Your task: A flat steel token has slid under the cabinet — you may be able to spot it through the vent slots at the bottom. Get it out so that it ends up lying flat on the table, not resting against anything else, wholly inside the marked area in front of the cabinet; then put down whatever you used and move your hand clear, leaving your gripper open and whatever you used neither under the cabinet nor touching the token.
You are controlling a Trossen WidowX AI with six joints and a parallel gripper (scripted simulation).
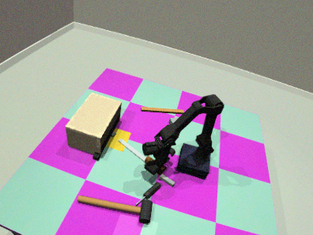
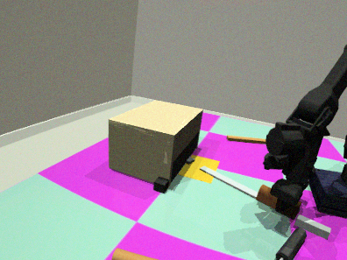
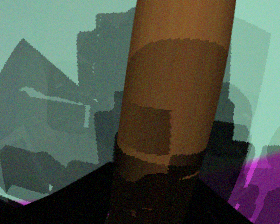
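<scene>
Right now the black-handled screwdriver is 170 mm to the left of my gripper tip and 10 mm ahead of it. Also, from my gripper tip: grey bar 70 mm behind, 50 mm to the left; then grey block 370 mm to the right, 20 mm behind, 10 mm above; then grey steel token 310 mm ahead, 130 mm to the right, 10 mm below.
</scene>
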